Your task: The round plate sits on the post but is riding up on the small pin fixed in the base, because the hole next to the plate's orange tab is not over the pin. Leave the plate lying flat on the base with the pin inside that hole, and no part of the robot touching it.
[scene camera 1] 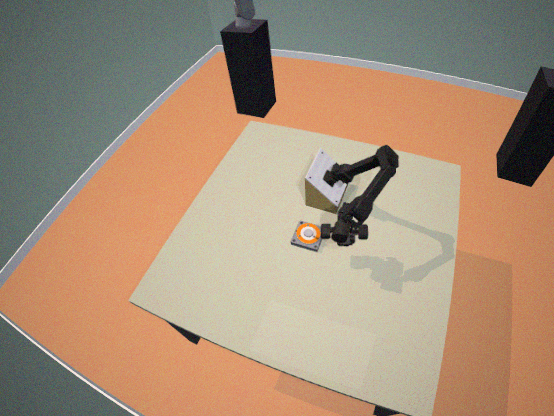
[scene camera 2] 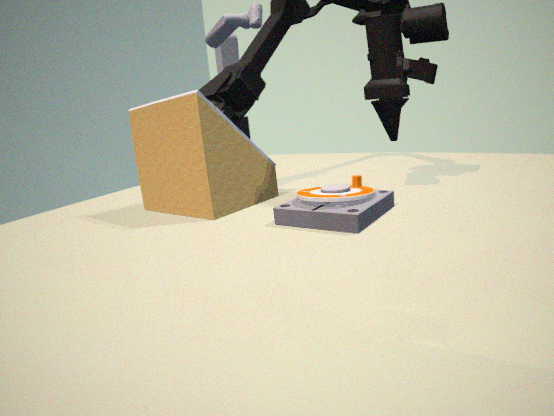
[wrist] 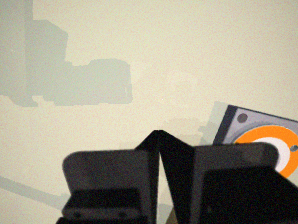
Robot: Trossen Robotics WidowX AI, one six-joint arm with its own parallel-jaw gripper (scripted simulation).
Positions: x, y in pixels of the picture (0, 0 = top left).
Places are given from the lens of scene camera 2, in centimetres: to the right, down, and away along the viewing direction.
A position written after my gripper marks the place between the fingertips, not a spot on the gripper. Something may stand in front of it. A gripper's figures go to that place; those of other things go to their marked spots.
my gripper (scene camera 2: 393, 140): 20, -11, 59
round plate (scene camera 2: 357, 192): 10, -2, 47
square grey base (scene camera 2: 353, 217): 9, 1, 42
The marked spots on the square grey base and the round plate are 6 cm apart.
